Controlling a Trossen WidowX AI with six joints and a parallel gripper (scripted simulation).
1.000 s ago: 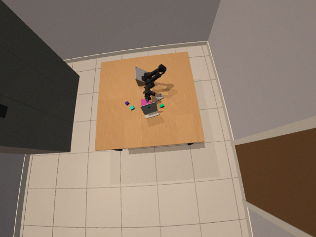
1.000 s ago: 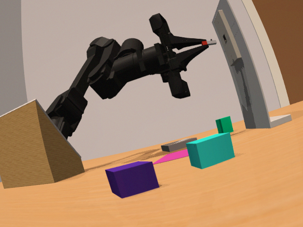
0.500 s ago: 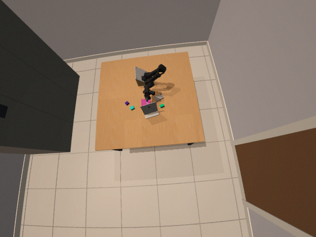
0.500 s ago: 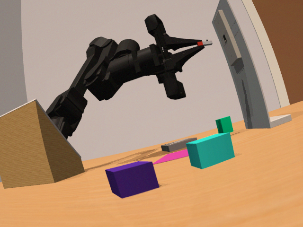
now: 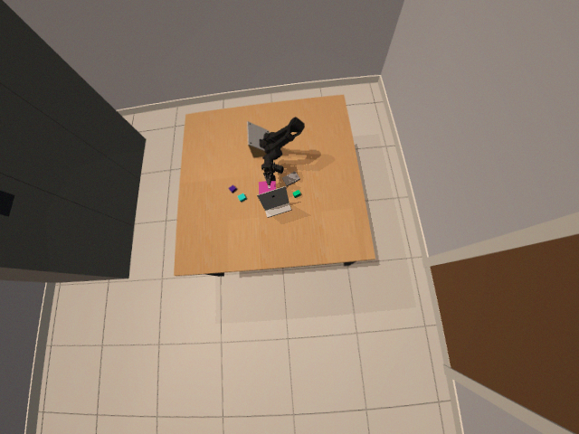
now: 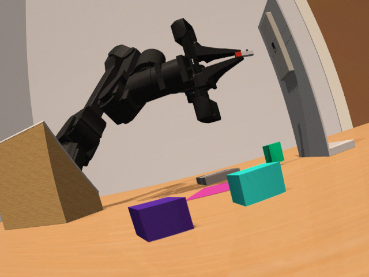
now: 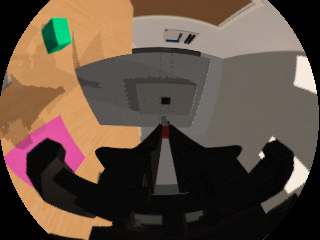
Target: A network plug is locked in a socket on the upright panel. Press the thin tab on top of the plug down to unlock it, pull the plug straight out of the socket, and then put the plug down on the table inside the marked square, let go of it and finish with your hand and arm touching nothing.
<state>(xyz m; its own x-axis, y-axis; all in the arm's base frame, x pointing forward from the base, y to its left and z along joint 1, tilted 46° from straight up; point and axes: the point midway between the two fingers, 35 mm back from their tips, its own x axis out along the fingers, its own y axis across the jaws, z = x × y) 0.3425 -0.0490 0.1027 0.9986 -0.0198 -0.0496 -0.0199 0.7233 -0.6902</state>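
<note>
Right now my gripper tip is 20 cm above the magenta marked square, 7 cm past it and 4 cm to the left of it. Round my gripper tip: green block: 18 cm below, 16 cm to the left; grey network plug: right at my gripper tip; grey upright panel: 8 cm ahead, 7 cm below, 2 cm to the left.
</note>
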